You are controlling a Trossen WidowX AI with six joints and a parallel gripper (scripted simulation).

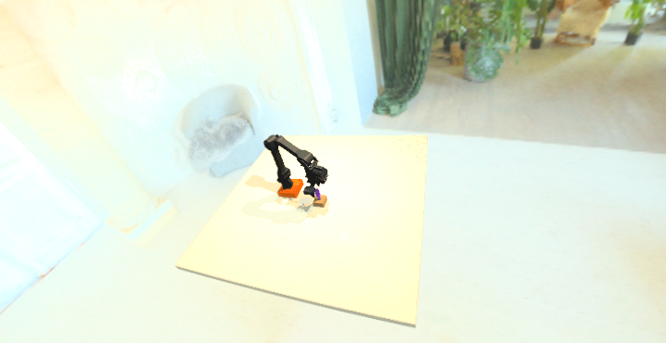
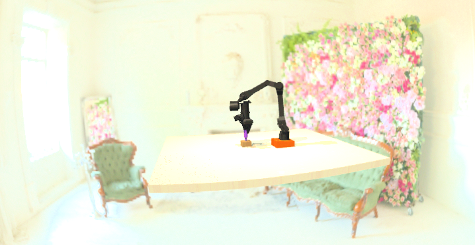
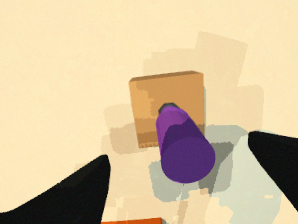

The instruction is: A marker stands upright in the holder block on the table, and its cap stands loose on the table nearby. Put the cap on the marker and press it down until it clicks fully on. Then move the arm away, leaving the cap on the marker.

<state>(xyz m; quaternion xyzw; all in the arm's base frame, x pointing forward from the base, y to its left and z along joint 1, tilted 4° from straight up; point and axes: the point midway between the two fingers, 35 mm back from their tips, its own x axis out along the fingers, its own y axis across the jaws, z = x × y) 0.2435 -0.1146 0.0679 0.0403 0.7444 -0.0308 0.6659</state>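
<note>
My gripper tip is now 10 mm above the purple cap. Round my gripper tip: brown holder block 80 mm below.
</note>
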